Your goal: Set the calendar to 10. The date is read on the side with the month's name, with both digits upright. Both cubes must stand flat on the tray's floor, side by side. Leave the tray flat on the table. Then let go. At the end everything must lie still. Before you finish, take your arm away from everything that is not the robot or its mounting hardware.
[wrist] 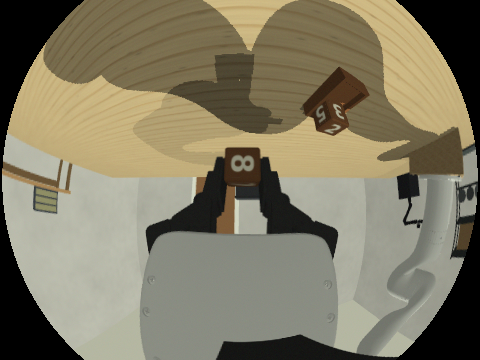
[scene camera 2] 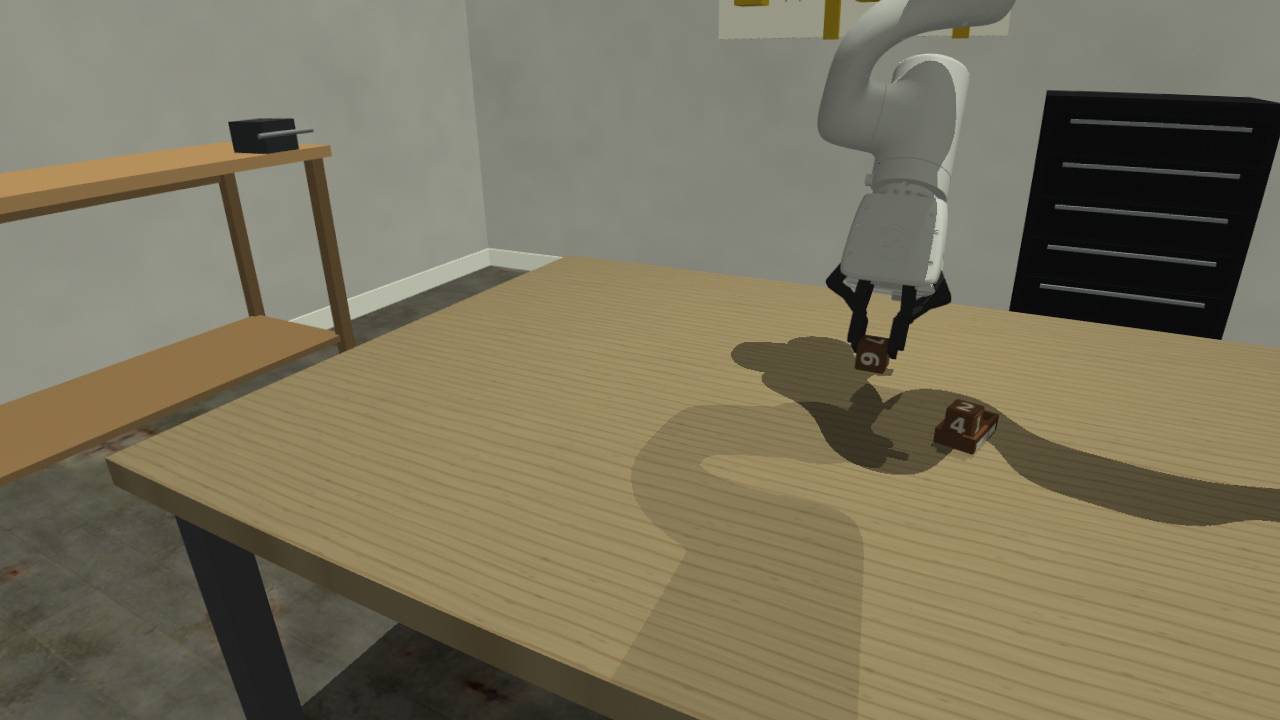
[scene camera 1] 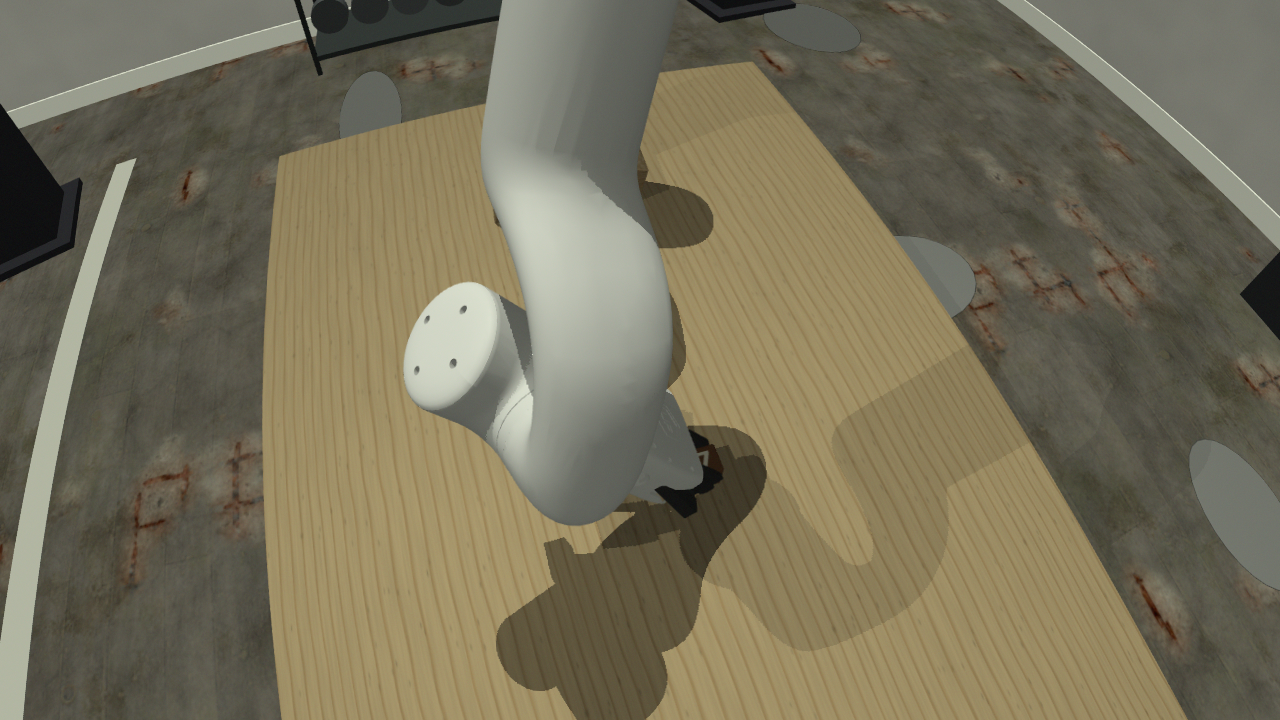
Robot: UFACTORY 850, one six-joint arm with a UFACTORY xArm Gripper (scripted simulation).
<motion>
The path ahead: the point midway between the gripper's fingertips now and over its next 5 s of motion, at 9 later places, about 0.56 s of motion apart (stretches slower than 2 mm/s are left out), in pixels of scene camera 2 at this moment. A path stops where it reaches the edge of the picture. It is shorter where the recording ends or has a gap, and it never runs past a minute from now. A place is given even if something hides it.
My gripper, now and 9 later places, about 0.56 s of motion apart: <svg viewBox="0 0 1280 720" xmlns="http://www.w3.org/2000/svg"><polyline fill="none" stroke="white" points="873,353 872,359 870,378 868,398 867,406 866,410 866,409 867,402 871,365 874,351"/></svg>
</motion>
